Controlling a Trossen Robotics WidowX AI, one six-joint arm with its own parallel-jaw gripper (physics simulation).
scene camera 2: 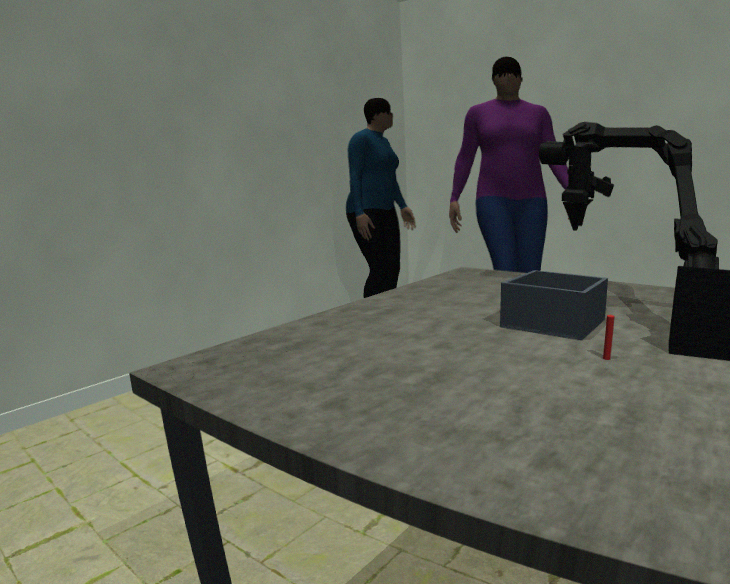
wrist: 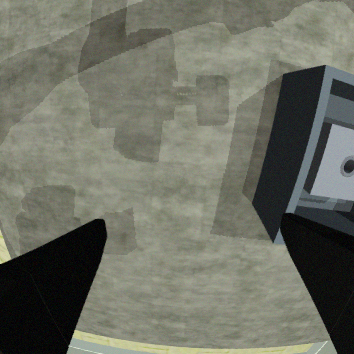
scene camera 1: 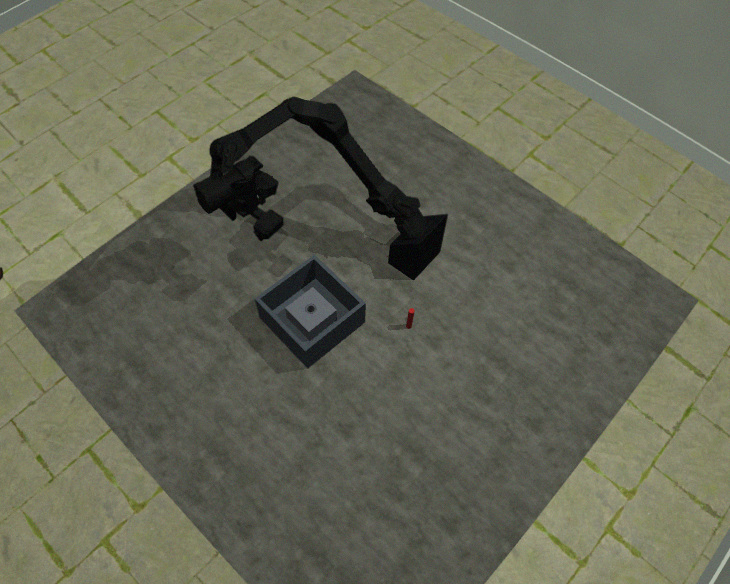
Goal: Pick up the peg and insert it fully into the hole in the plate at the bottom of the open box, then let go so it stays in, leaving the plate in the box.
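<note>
A red peg stands upright on the table, beside the box and near the arm's base; it does not show in the wrist view. The open dark grey box holds a light grey plate with a round hole. The plate is hidden by the box walls in scene camera 2. My gripper is open and empty, pointing down high above the table. In scene camera 1 it is up and left of the box, its fingertips hard to make out.
The arm's black base stands on the table near the peg. The box walls rise around the plate. Two people, one in teal and one in purple, stand beyond the table.
</note>
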